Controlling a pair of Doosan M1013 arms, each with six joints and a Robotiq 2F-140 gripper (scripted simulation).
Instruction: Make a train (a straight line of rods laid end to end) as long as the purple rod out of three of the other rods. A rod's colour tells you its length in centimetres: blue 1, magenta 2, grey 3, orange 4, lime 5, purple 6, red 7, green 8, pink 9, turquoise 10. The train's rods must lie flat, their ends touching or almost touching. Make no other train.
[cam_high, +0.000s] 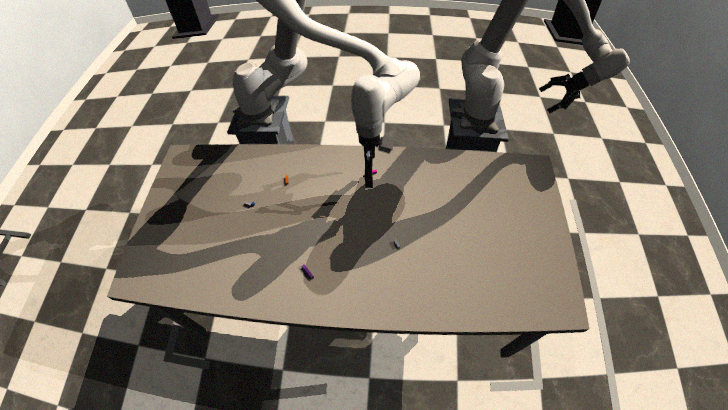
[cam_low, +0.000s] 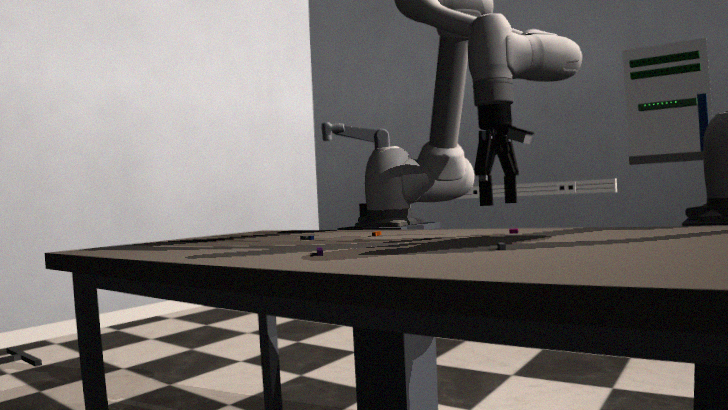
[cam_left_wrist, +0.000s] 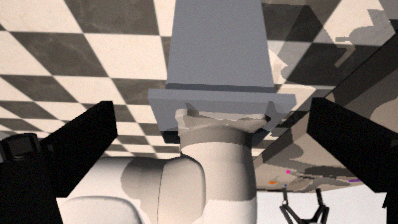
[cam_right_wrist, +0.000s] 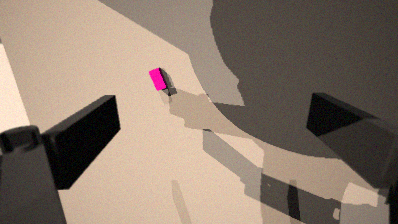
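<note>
My right hand is 5 cm past the magenta rod, 1 cm to the right of it and 7 cm above it. Also, from my right hand: blue rod 13 cm ahead, 46 cm to the right, 7 cm below; purple rod 40 cm ahead, 20 cm to the right, 7 cm below; orange rod 34 cm to the right, 7 cm below.
</note>
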